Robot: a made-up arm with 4 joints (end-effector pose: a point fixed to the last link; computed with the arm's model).
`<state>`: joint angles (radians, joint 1 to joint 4).
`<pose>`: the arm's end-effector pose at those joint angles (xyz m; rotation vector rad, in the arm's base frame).
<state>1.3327 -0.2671 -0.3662 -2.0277</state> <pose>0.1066 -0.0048 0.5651 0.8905 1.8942 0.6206</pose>
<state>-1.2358 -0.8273 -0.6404 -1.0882</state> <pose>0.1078 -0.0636 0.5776 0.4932 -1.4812 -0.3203</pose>
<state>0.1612 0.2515 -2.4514 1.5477</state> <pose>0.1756 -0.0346 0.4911 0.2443 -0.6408 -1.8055</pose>
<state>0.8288 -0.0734 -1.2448 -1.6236</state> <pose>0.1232 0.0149 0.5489 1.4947 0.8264 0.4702</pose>
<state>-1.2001 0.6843 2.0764 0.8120</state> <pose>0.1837 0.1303 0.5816 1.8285 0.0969 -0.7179</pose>
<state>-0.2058 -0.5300 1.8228 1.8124</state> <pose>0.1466 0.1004 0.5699 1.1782 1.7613 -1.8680</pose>
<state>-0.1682 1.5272 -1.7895 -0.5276</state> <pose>0.1286 0.1522 0.6079 0.9546 -0.2465 1.4438</pose>
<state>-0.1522 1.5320 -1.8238 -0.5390</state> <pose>0.1274 0.1523 0.6060 0.9878 -0.1960 1.4364</pose>
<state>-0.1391 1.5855 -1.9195 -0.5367</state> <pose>0.1215 0.1557 0.6004 1.0399 -0.0878 1.4321</pose>
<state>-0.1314 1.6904 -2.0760 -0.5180</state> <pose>0.1103 0.1613 0.5906 1.0939 0.0801 1.4216</pose>
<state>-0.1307 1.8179 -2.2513 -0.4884</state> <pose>0.0964 0.1658 0.5783 1.1193 0.2649 1.3960</pose>
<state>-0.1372 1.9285 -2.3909 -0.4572</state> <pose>0.0847 0.1677 0.5670 1.1086 0.4048 1.3649</pose>
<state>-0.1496 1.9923 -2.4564 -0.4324</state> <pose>0.0790 0.1683 0.5604 1.0822 0.4591 1.3496</pose>
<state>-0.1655 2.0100 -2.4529 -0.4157</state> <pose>0.0791 0.1691 0.5587 1.0573 0.4380 1.3568</pose>
